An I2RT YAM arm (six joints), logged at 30 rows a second.
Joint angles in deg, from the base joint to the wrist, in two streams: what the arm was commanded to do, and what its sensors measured. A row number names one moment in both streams.
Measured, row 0: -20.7, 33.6, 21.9, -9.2, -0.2, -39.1
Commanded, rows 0 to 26: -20.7, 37.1, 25.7, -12.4, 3.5, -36.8; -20.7, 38.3, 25.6, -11.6, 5.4, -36.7; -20.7, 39.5, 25.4, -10.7, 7.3, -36.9; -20.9, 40.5, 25.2, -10.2, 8.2, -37.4; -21.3, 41.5, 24.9, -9.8, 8.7, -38.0; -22.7, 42.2, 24.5, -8.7, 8.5, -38.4; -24.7, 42.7, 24.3, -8.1, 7.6, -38.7; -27.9, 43.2, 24.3, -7.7, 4.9, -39.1; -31.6, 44.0, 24.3, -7.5, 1.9, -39.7; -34.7, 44.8, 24.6, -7.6, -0.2, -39.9; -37.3, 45.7, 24.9, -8.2, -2.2, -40.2; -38.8, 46.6, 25.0, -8.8, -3.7, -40.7; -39.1, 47.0, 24.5, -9.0, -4.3, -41.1; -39.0, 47.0, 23.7, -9.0, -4.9, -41.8; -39.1, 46.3, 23.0, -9.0, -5.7, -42.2; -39.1, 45.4, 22.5, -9.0, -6.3, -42.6; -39.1, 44.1, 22.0, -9.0, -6.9, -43.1; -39.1, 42.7, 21.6, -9.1, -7.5, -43.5; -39.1, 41.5, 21.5, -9.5, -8.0, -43.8; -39.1, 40.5, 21.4, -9.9, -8.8, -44.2; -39.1, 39.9, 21.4, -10.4, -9.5, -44.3; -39.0, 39.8, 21.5, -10.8, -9.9, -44.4; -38.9, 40.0, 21.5, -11.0, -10.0, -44.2; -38.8, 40.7, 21.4, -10.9, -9.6, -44.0; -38.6, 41.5, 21.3, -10.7, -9.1, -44.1; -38.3, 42.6, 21.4, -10.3, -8.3, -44.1; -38.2, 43.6, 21.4, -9.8, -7.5, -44.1
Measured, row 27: -38.6, 41.7, 21.2, -9.1, -7.0, -42.7
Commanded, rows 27 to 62: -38.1, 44.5, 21.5, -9.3, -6.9, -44.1; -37.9, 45.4, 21.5, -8.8, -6.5, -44.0; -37.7, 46.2, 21.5, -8.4, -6.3, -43.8; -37.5, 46.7, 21.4, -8.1, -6.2, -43.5; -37.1, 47.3, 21.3, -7.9, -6.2, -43.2; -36.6, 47.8, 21.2, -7.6, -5.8, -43.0; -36.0, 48.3, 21.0, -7.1, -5.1, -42.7; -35.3, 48.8, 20.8, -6.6, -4.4, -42.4; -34.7, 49.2, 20.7, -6.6, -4.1, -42.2; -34.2, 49.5, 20.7, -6.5, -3.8, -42.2; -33.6, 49.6, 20.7, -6.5, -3.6, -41.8; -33.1, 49.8, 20.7, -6.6, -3.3, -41.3; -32.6, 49.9, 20.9, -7.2, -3.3, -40.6; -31.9, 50.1, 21.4, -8.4, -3.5, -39.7; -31.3, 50.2, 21.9, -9.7, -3.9, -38.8; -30.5, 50.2, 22.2, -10.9, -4.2, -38.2; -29.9, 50.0, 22.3, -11.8, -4.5, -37.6; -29.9, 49.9, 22.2, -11.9, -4.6, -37.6; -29.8, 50.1, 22.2, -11.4, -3.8, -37.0; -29.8, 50.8, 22.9, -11.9, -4.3, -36.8; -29.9, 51.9, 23.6, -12.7, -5.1, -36.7; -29.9, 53.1, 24.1, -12.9, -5.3, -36.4; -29.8, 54.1, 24.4, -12.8, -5.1, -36.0; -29.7, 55.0, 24.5, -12.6, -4.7, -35.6; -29.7, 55.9, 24.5, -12.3, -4.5, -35.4; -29.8, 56.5, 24.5, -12.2, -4.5, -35.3; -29.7, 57.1, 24.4, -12.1, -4.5, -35.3; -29.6, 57.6, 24.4, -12.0, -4.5, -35.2; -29.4, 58.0, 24.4, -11.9, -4.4, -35.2; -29.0, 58.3, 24.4, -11.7, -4.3, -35.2; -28.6, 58.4, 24.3, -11.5, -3.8, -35.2; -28.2, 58.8, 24.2, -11.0, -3.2, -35.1; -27.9, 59.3, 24.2, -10.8, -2.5, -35.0; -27.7, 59.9, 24.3, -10.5, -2.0, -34.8; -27.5, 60.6, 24.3, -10.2, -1.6, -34.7; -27.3, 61.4, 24.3, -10.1, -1.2, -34.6
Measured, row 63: -28.0, 60.0, 22.5, -10.5, -2.5, -35.6
